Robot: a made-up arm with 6 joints.
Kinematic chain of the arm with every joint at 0, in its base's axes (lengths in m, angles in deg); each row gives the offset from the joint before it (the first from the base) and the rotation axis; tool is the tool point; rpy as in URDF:
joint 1: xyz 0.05 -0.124 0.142 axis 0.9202 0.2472 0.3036
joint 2: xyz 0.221 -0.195 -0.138 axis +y
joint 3: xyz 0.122 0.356 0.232 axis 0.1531 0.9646 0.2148
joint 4: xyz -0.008 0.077 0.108 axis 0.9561 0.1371 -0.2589
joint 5: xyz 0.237 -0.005 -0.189 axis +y
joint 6: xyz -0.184 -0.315 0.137 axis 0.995 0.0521 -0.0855
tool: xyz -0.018 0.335 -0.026 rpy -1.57 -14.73 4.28
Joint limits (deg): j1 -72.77..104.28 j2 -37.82..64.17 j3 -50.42..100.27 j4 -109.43..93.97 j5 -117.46..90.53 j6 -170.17..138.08
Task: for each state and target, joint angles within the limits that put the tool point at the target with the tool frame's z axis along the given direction. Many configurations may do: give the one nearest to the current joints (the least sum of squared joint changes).
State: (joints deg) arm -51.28 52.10 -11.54 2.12 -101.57 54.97
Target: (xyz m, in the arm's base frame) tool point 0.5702 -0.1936 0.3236 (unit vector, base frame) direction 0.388 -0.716 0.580
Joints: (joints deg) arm -6.47 51.67 3.58 -53.49 -65.39 76.69
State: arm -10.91 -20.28 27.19 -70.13 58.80 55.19
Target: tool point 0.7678 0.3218 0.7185 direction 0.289 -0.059 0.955
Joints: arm 38.01 -24.81 21.74 -93.99 78.57 68.27
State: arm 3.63 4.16 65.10 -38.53 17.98 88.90
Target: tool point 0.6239 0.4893 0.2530 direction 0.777 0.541 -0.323
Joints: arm 38.86 27.85 100.27 -64.86 10.22 56.98
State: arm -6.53 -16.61 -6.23 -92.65 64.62 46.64
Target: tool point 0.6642 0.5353 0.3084 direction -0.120 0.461 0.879
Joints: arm -10.27 33.30 -29.93 -99.62 14.52 86.97
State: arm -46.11 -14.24 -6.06 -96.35 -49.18 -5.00
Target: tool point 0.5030 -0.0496 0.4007 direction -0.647 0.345 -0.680
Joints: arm -40.31 3.06 -2.33 -94.29 -16.23 -20.62
